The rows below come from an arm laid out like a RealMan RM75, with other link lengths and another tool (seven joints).
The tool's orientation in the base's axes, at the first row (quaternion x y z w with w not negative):
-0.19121, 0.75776, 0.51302, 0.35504
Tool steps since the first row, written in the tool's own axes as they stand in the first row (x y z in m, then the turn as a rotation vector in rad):
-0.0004, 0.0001, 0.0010, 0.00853, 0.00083, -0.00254
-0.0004, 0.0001, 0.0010, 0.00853, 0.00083, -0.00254
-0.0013, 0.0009, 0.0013, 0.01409, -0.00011, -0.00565
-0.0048, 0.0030, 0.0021, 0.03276, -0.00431, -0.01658
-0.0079, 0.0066, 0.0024, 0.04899, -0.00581, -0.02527
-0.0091, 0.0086, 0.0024, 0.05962, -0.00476, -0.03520
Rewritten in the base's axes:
0.0005, 0.0009, 0.0001, -0.00717, -0.00135, -0.00517
0.0005, 0.0009, 0.0001, -0.00717, -0.00135, -0.00517
0.0007, 0.0015, 0.0012, -0.01137, -0.00415, -0.00916
0.0020, 0.0028, 0.0050, -0.02495, -0.01443, -0.02315
0.0018, 0.0042, 0.0095, -0.03790, -0.02176, -0.03410
0.0013, 0.0050, 0.0117, -0.04915, -0.02961, -0.03903

